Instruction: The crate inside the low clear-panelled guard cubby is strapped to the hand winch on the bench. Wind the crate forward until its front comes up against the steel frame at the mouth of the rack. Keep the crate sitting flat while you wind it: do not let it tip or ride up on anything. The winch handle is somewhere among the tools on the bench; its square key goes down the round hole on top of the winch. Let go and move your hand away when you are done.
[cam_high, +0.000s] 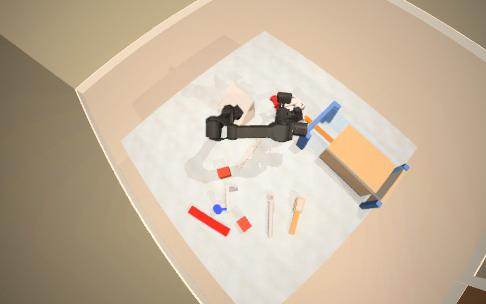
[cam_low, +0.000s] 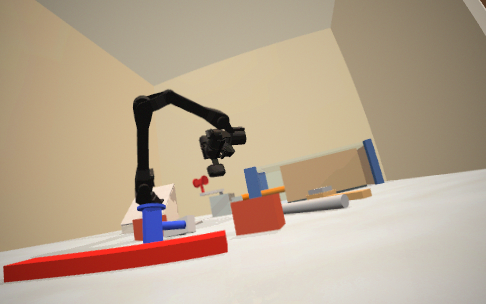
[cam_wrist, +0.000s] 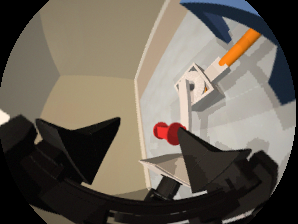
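Right now the winch handle is 20 mm behind my gripper tip, 30 mm to the left of it and 100 mm below it. Round my gripper tip: grey winch (10 mm behind, 80 mm to the left, 180 mm below); then red knob (40 mm behind, 10 mm to the right, 70 mm below); then blue frame post (160 mm ahead, 110 mm to the left, 110 mm below).
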